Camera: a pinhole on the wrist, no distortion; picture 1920 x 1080 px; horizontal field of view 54.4 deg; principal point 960.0 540.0 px. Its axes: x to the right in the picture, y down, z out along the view. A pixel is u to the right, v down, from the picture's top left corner.
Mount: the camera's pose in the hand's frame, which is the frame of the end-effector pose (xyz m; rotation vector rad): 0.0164 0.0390 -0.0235 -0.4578 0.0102 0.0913
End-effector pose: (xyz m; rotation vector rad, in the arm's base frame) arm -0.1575 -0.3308 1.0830 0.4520 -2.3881 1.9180
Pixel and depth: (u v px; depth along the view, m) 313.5 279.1 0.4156
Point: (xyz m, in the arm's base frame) -0.0218 -0.6406 0.8176
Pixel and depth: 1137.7 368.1 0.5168
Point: -0.2099 -0.7418 0.7730
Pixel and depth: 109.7 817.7 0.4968
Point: 0.0342 -0.6106 0.6541
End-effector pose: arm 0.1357 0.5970 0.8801 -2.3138 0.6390 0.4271
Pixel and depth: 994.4 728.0 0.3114
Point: 0.0059 0.6283 0.5921
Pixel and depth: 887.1 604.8 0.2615
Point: 0.0230 0.6365 0.6457
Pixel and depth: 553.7 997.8 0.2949
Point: -0.0635 0.6158 0.6353
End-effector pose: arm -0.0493 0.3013 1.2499 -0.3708 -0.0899 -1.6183
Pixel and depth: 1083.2 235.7 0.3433
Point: 0.1458 0.3363 1.5288
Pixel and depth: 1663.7 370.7 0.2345
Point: 0.1111 0.2446 1.4409
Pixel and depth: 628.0 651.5 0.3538
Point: 0.2102 0.4125 1.4704
